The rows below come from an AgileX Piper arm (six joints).
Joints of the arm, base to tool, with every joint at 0 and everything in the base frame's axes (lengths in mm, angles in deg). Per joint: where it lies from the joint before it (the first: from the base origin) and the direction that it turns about. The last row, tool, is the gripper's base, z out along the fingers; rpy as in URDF.
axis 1: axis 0 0 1 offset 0 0 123
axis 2: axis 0 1 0 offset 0 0 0
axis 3: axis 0 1 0 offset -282.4 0 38.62
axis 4: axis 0.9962 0 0.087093 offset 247.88 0 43.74
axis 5: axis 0 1 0 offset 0 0 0
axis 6: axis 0.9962 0 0.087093 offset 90.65 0 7.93
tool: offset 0 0 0 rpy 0 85 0
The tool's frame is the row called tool.
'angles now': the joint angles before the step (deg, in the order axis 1, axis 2, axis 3, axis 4, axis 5, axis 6). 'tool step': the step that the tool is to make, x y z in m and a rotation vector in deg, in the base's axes. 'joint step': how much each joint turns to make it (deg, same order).
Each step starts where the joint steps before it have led.
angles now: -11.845, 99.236, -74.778, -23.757, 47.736, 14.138
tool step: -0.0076, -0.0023, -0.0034, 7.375, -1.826, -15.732
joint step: -0.910, 0.003, 0.004, 3.092, 4.141, 13.967
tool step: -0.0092, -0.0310, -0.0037, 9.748, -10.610, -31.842
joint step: -5.739, 0.466, 0.017, 2.830, -0.844, 28.083
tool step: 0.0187, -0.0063, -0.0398, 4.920, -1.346, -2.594
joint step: -1.003, 6.408, -0.002, 4.302, -5.991, 1.510
